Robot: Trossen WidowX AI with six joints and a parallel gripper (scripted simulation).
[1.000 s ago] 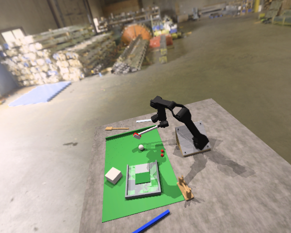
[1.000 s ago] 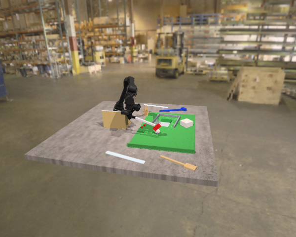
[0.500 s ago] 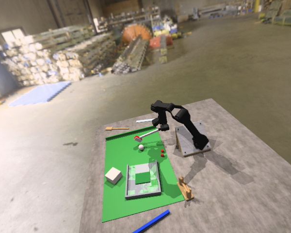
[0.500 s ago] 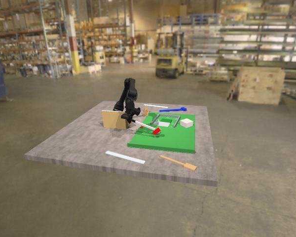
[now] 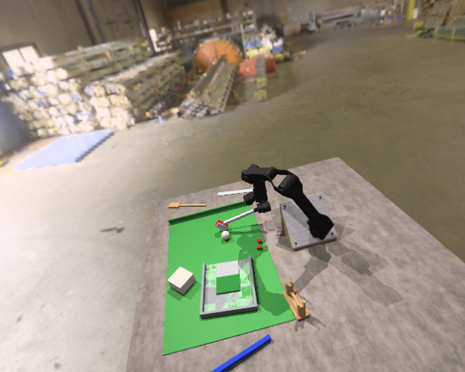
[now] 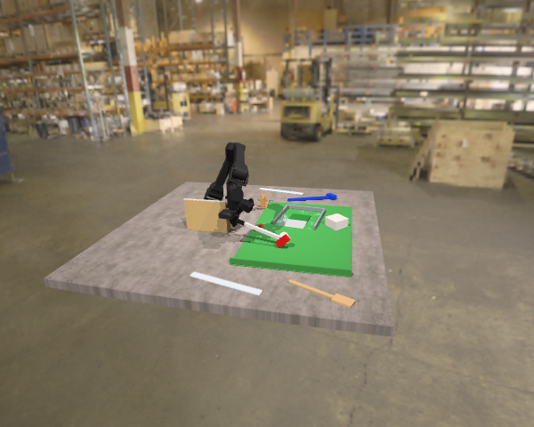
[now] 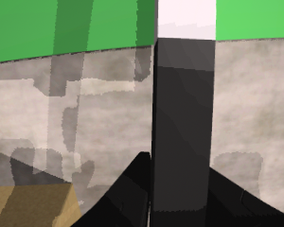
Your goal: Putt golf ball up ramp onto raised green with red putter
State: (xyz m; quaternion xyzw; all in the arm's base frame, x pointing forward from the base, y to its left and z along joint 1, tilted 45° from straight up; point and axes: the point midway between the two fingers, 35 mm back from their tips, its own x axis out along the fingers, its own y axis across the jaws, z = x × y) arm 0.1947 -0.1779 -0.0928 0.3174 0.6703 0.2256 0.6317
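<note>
Now: the red putter 12 cm ahead of my gripper tip, 1 cm to the right of it and 1 cm below it. From my gripper tip the other things lie so: white golf ball: 22 cm ahead, 5 cm below, 4 cm to the left; wooden stand: 47 cm to the left, 4 cm below, 3 cm ahead; green mat: 28 cm ahead, 15 cm to the left, 7 cm below.
</note>
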